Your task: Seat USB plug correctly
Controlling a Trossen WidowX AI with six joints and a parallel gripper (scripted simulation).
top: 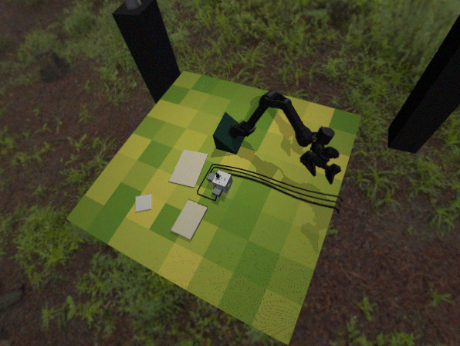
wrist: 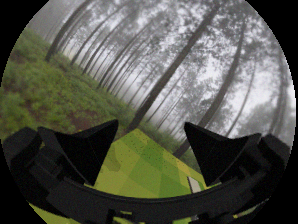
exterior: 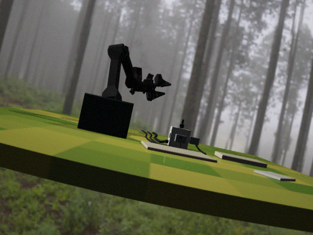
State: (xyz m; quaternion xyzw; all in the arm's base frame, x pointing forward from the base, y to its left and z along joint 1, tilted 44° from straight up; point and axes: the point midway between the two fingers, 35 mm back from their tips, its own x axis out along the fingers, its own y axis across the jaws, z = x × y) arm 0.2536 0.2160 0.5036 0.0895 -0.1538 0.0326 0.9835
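Now: the black USB plug 49 cm to the right of my gripper tip, 18 cm below it and 1 cm ahead of it. Also, from my gripper tip: beige flat plate: 70 cm to the right, 27 cm below, 3 cm behind; white tile: 86 cm to the right, 27 cm below, 24 cm ahead.
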